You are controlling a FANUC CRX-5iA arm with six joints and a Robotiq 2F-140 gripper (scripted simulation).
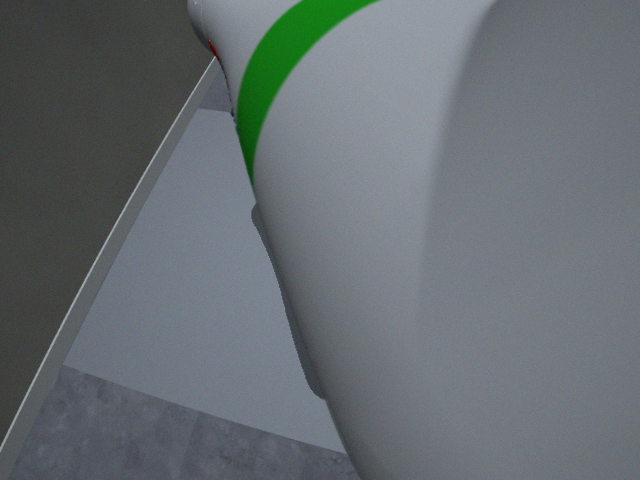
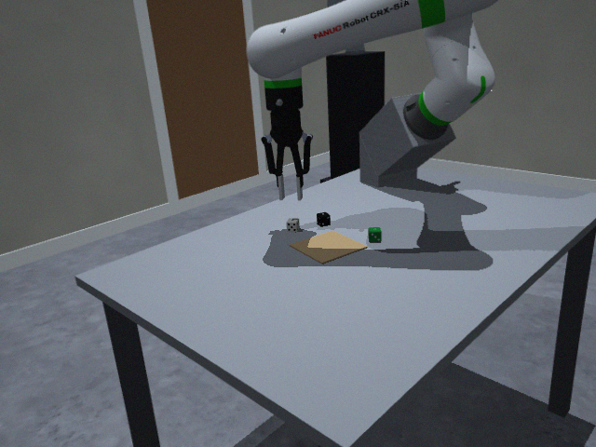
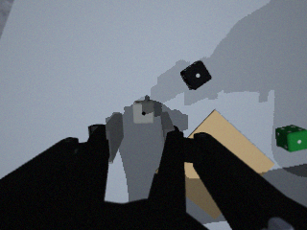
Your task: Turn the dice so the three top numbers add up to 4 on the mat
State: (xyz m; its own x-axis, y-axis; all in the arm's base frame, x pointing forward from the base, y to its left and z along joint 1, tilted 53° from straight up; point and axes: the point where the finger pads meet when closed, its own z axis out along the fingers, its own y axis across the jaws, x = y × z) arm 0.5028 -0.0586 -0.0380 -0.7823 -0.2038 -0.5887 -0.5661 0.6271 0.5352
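My hand is 11 cm above the white die. Round my hand: tan mat 15 cm to the left, 12 cm below, 2 cm ahead; black die 11 cm below, 8 cm behind, 3 cm to the left; green die 21 cm to the left, 11 cm below, 9 cm behind.
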